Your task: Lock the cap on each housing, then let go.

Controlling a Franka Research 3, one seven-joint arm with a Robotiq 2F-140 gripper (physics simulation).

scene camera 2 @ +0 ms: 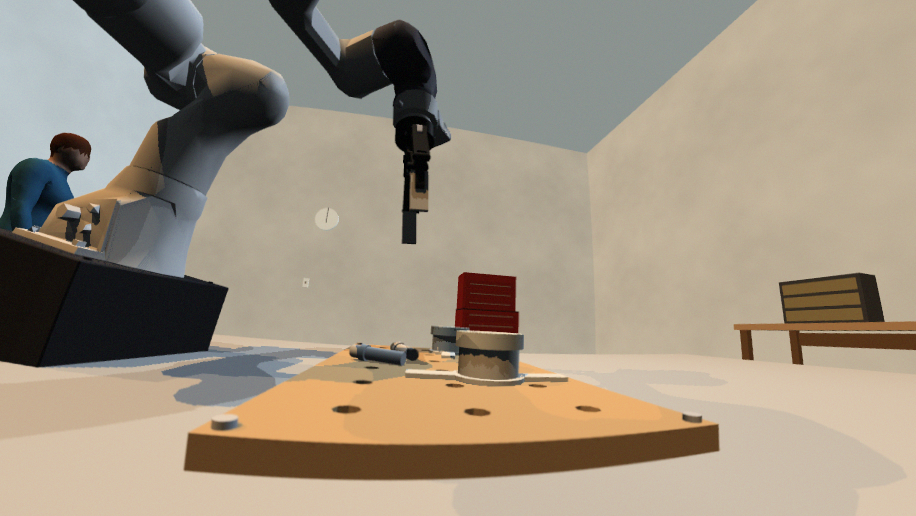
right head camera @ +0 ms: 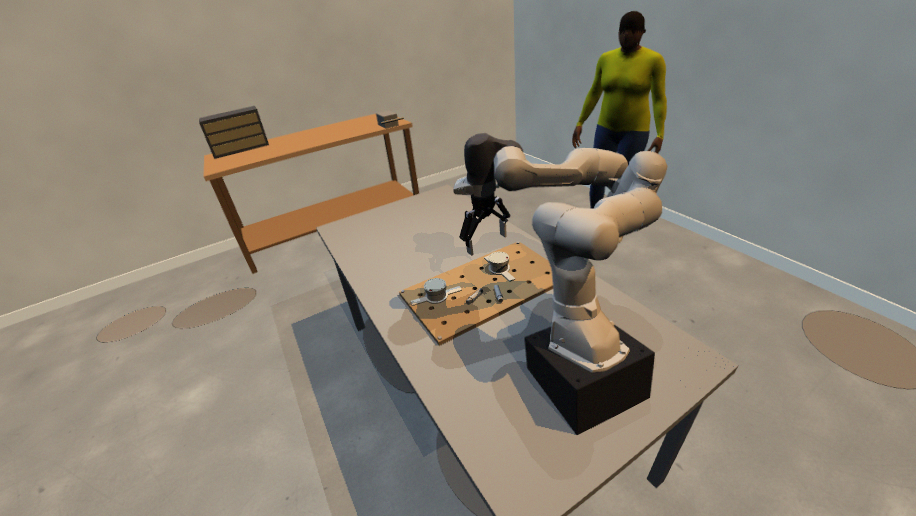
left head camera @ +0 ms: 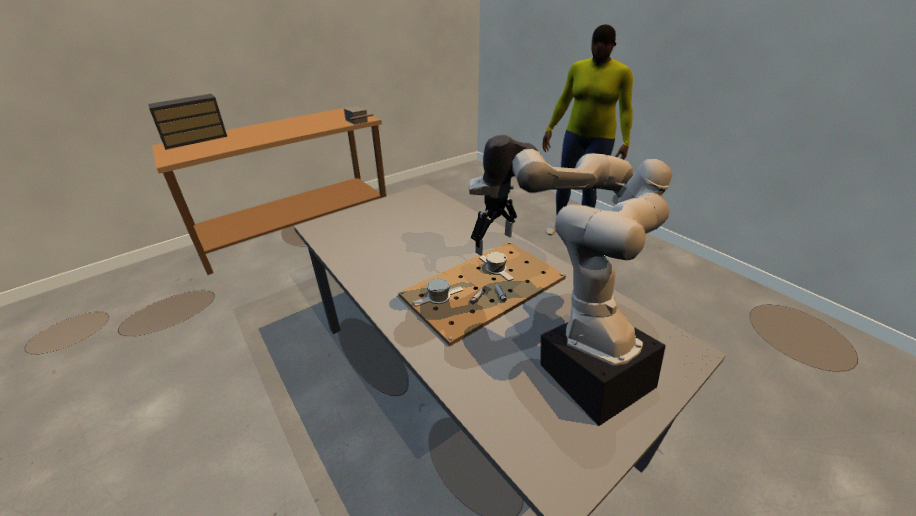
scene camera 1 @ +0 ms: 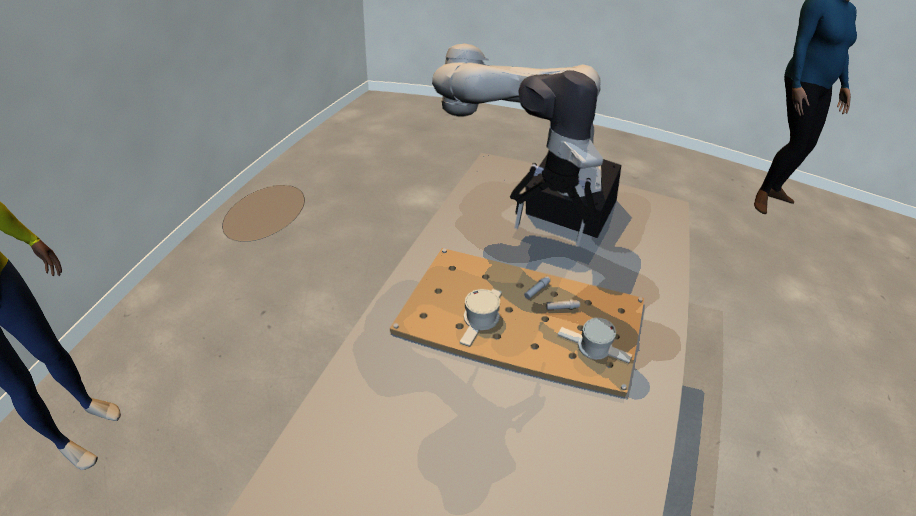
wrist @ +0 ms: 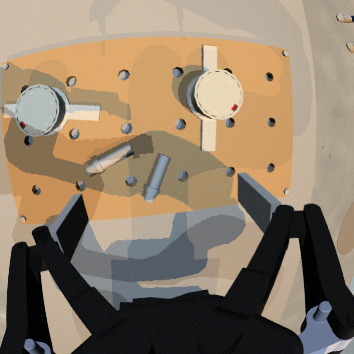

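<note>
A pegboard point(scene camera 1: 416, 325) point(scene camera 2: 448, 458) point(wrist: 255, 60) bears two upright round housings, each topped by a cap. The right cap in the wrist view point(wrist: 218, 94) point(scene camera 1: 482, 301) point(left head camera: 495, 258) point(scene camera 2: 489, 339) is cream, with a red mark at its lower right. The left cap in the wrist view point(wrist: 37, 110) point(scene camera 1: 598, 330) point(left head camera: 438, 283) looks pale grey, with a red mark at its lower left. Whether either cap is locked I cannot tell. My gripper point(left head camera: 493, 237) point(right head camera: 486, 237) point(scene camera 1: 549, 229) point(scene camera 2: 413, 224) point(wrist: 160, 197) is wide open and empty, above the board and apart from both caps.
Two loose grey pins point(wrist: 110, 159) point(wrist: 157, 177) lie on the board between the housings and its robot-side edge. Flat arms stick out from the housings' bases. The black base block point(left head camera: 599, 378) stands on the table. A person in yellow point(left head camera: 599, 96) stands beyond the table.
</note>
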